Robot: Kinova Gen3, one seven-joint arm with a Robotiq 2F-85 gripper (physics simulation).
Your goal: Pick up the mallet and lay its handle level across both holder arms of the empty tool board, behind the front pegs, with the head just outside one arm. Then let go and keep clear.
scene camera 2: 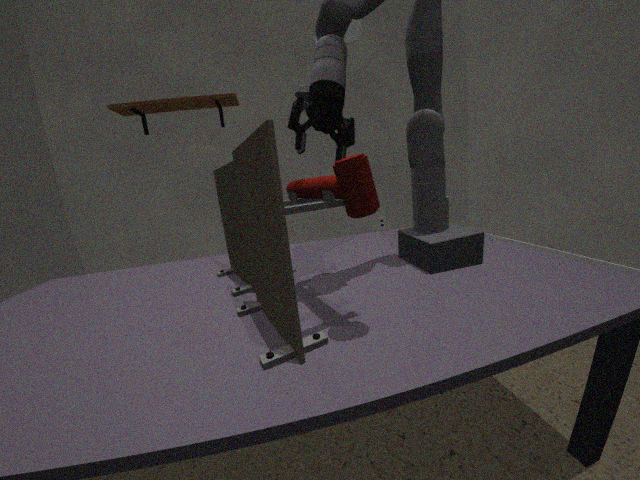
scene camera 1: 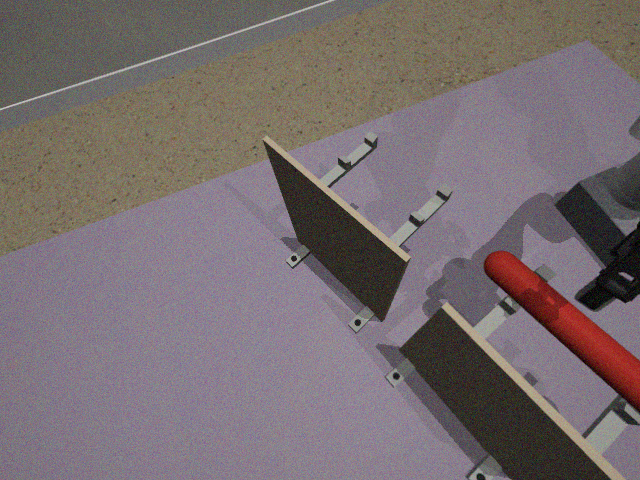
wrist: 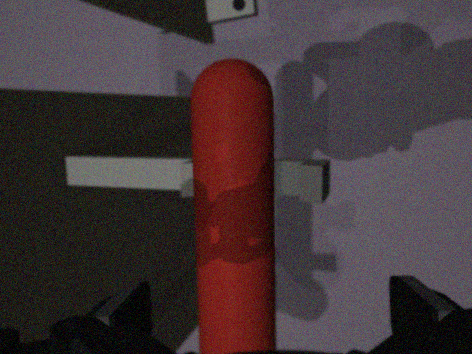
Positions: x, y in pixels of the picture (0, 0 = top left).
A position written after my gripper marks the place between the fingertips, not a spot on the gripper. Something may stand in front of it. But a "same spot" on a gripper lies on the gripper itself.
Labels:
My gripper shows in scene camera 2 (320, 158), in scene camera 1 and in the wrist view. One and the same spot on a tool board: (scene camera 1: 515, 425) is (wrist: 61, 308). One and the same spot on my gripper: (wrist: 127, 315) is (scene camera 1: 593, 279).

